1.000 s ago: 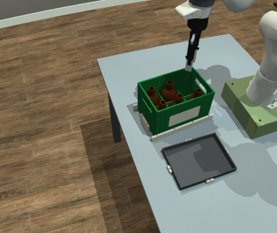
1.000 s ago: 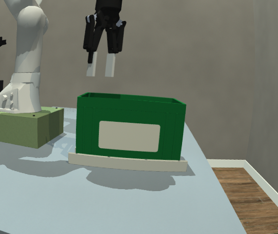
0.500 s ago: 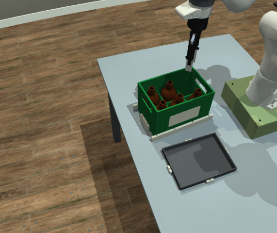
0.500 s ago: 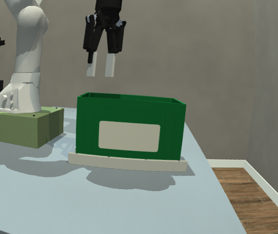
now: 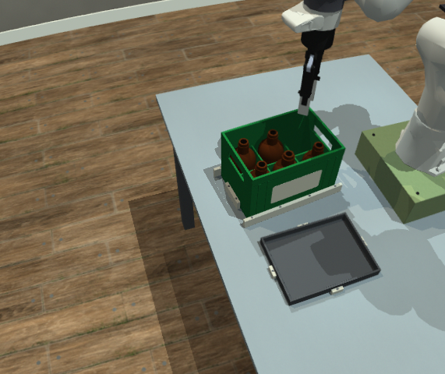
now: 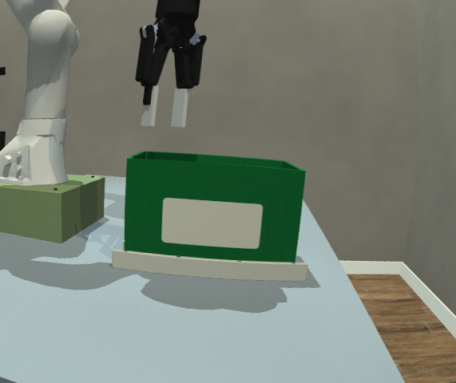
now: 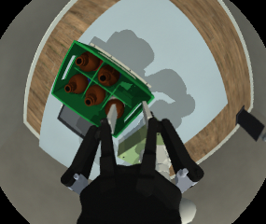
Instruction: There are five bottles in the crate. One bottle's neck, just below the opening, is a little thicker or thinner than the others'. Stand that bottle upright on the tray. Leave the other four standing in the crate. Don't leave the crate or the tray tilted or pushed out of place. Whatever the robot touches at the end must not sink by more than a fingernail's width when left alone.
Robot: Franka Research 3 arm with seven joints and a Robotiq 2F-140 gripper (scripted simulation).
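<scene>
The bottle is 170 mm below my hand, 90 mm ahead of it and 10 mm to the left of it. From my hand the other things lie so: dark tray: 330 mm to the left, 240 mm below, 60 mm ahead; green crate: 170 mm below, 80 mm ahead, 60 mm to the left.
</scene>
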